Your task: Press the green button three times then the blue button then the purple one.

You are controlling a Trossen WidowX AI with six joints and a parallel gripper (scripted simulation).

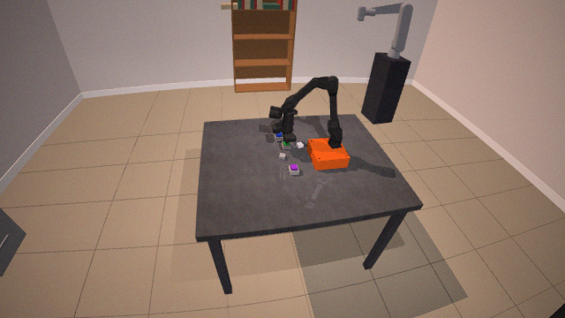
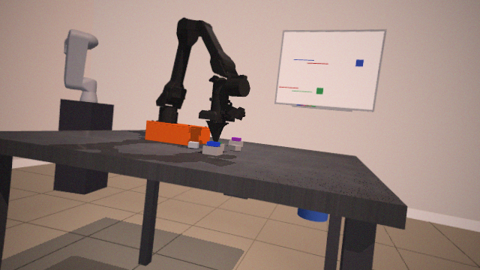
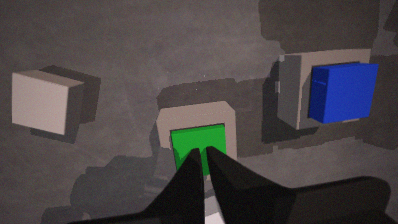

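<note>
The green button lies 10 mm below my gripper tip. Round my gripper tip: blue button: 20 mm ahead, 90 mm to the right; purple button: 30 mm ahead, 210 mm to the left.
</note>
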